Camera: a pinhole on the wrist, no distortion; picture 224 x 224 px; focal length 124.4 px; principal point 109.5 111.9 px. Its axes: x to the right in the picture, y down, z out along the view. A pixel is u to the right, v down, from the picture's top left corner.
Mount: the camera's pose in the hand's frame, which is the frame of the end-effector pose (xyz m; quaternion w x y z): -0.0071 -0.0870 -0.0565 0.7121 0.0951 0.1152 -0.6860
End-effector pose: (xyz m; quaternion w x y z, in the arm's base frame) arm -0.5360 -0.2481 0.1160 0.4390 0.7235 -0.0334 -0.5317
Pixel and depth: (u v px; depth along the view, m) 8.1 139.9 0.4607
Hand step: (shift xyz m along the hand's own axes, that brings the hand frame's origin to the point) 0.0998 0.1407 0.4919
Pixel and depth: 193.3 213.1 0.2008
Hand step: 0.1672 -0.2685 0.0918
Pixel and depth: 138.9 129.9 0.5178
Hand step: 0.0891 -0.3528 0.4005
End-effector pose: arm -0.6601 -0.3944 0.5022 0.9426 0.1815 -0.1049 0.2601
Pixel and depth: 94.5 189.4 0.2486
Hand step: 0.1550 -0.1250 0.1863
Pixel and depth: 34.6 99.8 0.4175
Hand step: -0.0418 0.0289 0.4173
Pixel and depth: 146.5 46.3 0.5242
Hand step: -0.2606 -0.4010 0.4046
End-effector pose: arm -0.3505 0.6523 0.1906 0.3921 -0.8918 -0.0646 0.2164
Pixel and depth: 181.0 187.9 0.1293
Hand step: 0.0785 -0.1927 0.0434
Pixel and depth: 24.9 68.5 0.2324
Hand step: -0.0854 -0.0076 0.2139
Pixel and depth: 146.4 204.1 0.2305
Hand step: 0.1735 -0.2130 0.1397
